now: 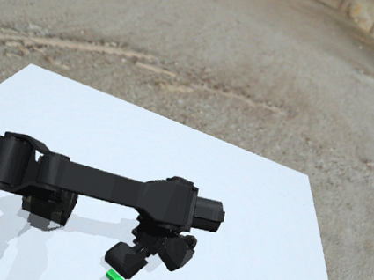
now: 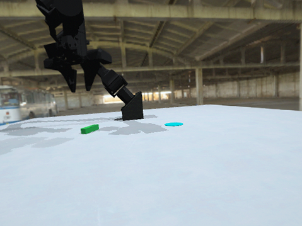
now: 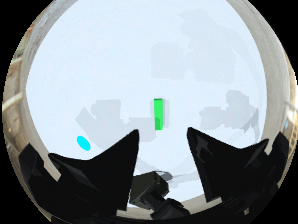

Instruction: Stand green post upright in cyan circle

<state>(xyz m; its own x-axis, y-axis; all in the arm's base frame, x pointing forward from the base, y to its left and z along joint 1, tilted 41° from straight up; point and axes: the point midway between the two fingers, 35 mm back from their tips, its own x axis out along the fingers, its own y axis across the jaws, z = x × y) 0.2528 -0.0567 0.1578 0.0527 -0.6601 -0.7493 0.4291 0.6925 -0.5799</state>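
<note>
My gripper tip is 20 mm past the green post, 10 mm to the right of it and 110 mm above it. From my gripper tip the other things lie so: cyan circle 10 mm behind, 270 mm to the left, 120 mm below.
</note>
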